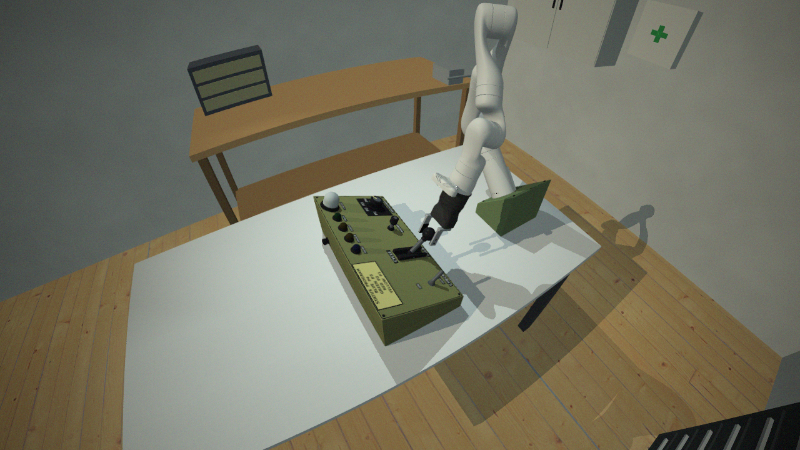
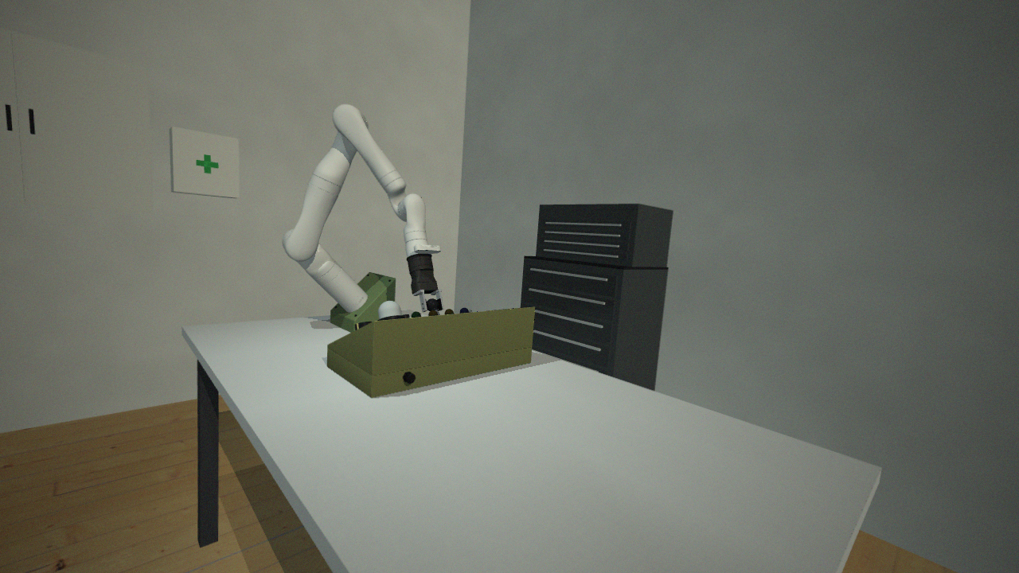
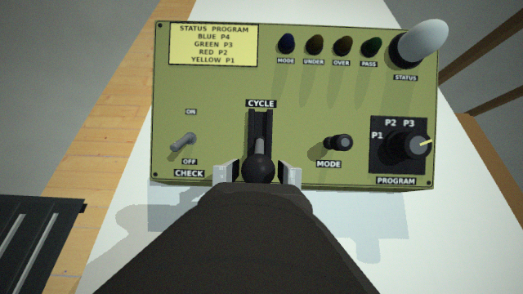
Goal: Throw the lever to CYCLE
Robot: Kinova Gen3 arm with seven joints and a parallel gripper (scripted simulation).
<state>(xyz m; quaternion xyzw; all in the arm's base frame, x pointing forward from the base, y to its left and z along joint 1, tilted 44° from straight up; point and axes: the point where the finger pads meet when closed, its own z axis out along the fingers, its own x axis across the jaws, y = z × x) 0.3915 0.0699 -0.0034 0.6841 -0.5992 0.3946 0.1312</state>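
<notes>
The lever is 3 cm ahead of my hand and 2 cm below it. Also, from my hand: check toggle 6 cm ahead, 12 cm to the left, 4 cm below; then olive console 9 cm ahead, 7 cm to the right, 6 cm below; then mode button 5 cm ahead, 12 cm to the right, 3 cm below.
</notes>
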